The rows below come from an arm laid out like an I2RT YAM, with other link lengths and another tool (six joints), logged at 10 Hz.
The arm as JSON. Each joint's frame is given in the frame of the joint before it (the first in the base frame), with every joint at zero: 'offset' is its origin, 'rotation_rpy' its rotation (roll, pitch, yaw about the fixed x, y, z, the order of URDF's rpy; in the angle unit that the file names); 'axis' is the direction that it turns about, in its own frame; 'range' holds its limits. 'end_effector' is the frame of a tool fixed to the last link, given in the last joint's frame.
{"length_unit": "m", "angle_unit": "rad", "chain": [
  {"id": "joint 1", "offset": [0.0, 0.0, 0.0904], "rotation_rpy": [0.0, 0.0, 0.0], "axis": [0.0, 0.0, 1.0], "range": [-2.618, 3.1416]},
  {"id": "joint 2", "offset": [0.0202, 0.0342, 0.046], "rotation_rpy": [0.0, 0.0, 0.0], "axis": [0.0, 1.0, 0.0], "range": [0.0, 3.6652]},
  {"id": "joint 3", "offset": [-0.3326, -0.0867, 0.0], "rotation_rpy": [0.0, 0.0, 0.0], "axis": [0.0, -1.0, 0.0], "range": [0.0, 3.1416]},
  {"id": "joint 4", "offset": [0.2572, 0.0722, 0.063], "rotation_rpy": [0.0, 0.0, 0.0], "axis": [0.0, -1.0, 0.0], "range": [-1.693, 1.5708]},
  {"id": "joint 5", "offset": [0.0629, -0.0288, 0.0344], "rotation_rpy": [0.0, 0.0, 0.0], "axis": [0.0, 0.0, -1.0], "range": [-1.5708, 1.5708]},
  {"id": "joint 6", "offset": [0.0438, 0.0, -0.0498], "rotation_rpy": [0.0, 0.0, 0.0], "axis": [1.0, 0.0, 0.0], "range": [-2.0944, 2.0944]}
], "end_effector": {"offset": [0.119, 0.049, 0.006], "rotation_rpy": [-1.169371, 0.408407, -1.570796]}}
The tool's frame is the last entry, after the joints.
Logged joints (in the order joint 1, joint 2, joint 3, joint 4, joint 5, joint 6), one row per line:
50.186 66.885 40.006 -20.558 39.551 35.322
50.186 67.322 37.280 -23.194 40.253 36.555
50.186 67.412 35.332 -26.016 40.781 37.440
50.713 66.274 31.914 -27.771 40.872 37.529
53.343 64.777 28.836 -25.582 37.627 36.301
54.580 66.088 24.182 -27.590 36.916 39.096
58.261 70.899 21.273 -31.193 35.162 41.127
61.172 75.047 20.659 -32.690 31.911 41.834
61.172 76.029 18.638 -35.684 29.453 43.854
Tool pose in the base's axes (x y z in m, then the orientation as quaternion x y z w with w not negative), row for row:
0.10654 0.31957 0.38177 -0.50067 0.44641 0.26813 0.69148
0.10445 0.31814 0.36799 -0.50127 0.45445 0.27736 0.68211
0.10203 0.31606 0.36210 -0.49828 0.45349 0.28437 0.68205
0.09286 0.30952 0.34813 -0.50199 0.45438 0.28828 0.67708
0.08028 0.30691 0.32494 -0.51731 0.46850 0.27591 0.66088
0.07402 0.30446 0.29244 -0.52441 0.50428 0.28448 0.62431
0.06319 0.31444 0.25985 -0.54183 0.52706 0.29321 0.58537
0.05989 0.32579 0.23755 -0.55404 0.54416 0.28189 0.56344
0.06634 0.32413 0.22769 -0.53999 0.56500 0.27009 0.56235
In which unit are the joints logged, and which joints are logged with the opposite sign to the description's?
The joints are logged in degrees. Opposite sign: joint 4, joint 5.
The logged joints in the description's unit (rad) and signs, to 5 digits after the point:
0.87591 1.16736 0.69824 0.35880 -0.69030 0.61649
0.87591 1.17499 0.65066 0.40481 -0.70255 0.63801
0.87591 1.17656 0.61666 0.45406 -0.71176 0.65345
0.88511 1.15670 0.55700 0.48470 -0.71335 0.65500
0.93101 1.13057 0.50328 0.44649 -0.65672 0.63357
0.95260 1.15345 0.42206 0.48154 -0.64431 0.68235
1.01685 1.23742 0.37128 0.54442 -0.61369 0.71780
1.06765 1.30982 0.36057 0.57055 -0.55695 0.73014
1.06765 1.32696 0.32529 0.62280 -0.51405 0.76540

